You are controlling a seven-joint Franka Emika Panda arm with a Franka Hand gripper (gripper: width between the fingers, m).
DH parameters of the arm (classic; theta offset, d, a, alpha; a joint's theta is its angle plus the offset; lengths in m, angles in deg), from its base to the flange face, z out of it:
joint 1: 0.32 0.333 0 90
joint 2: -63.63 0 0 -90
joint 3: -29.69 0.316 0.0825 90
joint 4: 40.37 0 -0.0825 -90
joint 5: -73.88 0.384 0 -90
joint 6: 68.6 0 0.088 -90
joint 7: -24.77 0.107 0 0
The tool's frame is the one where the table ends.
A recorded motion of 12 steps. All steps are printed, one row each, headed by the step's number.
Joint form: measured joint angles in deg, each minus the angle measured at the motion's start. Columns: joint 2, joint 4, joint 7, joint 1, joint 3, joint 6, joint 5.
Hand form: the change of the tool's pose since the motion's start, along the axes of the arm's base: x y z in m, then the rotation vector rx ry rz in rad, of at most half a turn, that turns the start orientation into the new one. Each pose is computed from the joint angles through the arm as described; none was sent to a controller.
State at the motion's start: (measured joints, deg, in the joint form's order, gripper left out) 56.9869 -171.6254 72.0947 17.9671 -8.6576 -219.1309 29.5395
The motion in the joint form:
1: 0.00 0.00 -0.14 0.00 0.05 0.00 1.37
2: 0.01 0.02 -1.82 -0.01 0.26 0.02 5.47
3: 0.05 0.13 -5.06 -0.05 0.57 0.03 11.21
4: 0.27 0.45 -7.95 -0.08 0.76 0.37 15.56
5: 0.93 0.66 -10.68 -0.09 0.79 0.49 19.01
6: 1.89 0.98 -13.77 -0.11 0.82 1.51 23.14
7: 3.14 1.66 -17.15 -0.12 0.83 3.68 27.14
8: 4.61 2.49 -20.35 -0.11 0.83 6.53 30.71
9: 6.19 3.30 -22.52 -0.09 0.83 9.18 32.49
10: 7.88 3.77 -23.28 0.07 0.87 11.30 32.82
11: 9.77 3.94 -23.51 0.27 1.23 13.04 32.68
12: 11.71 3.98 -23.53 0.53 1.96 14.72 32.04
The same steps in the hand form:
1: 0.0003 0.0000 0.0003 0.0147 -0.0055 -0.0143
2: 0.0013 0.0003 0.0012 0.0548 -0.0117 -0.0376
3: 0.0030 0.0004 0.0032 0.1084 -0.0165 -0.0555
4: 0.0047 -0.0004 0.0074 0.1473 -0.0202 -0.0640
5: 0.0056 -0.0019 0.0144 0.1804 -0.0306 -0.0631
6: 0.0053 -0.0044 0.0229 0.2220 -0.0359 -0.0693
7: 0.0046 -0.0075 0.0342 0.2646 -0.0319 -0.0730
8: 0.0030 -0.0101 0.0469 0.3085 -0.0228 -0.0736
9: 0.0012 -0.0118 0.0605 0.3369 -0.0153 -0.0661
10: -0.0012 -0.0112 0.0731 0.3531 -0.0126 -0.0595
11: -0.0039 -0.0072 0.0854 0.3661 -0.0137 -0.0484
12: -0.0062 0.0007 0.0974 0.3728 -0.0117 -0.0283

